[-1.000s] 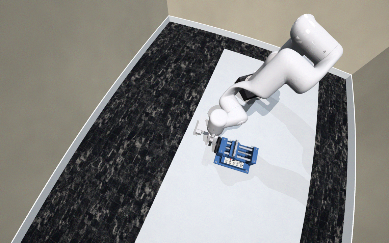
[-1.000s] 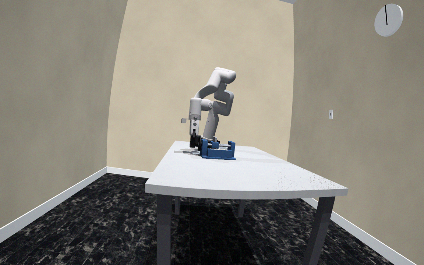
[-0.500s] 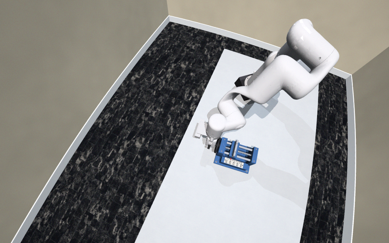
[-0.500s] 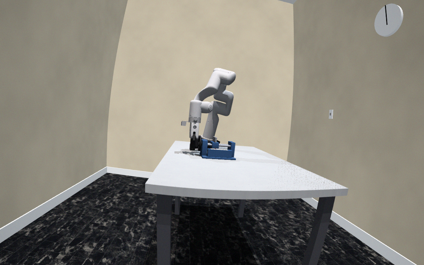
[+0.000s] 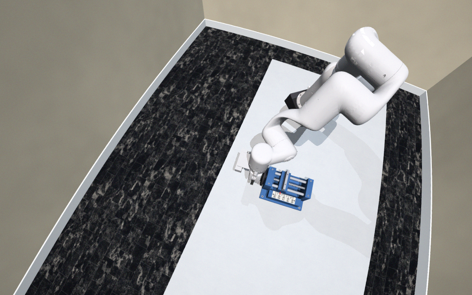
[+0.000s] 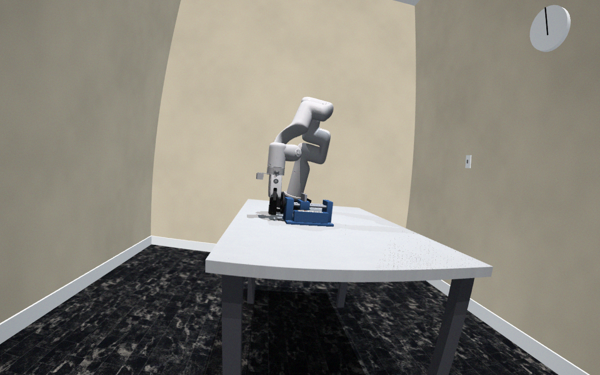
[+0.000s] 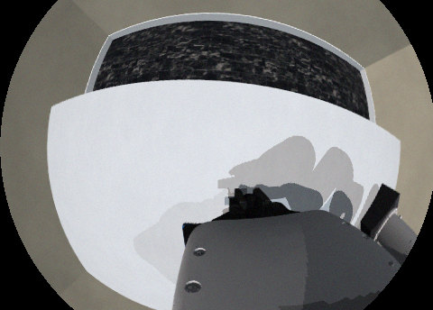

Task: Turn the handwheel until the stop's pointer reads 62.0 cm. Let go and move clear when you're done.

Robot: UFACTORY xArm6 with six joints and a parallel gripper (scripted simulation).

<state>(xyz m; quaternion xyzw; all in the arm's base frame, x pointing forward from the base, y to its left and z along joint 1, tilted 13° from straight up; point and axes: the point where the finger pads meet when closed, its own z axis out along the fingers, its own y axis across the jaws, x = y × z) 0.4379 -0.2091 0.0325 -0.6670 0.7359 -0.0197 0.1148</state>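
The stop lies 20 mm ahead of my hand, 130 mm to the left of it and 50 mm above it. Also, from my hand: handwheel (20 mm to the left, 10 mm above).
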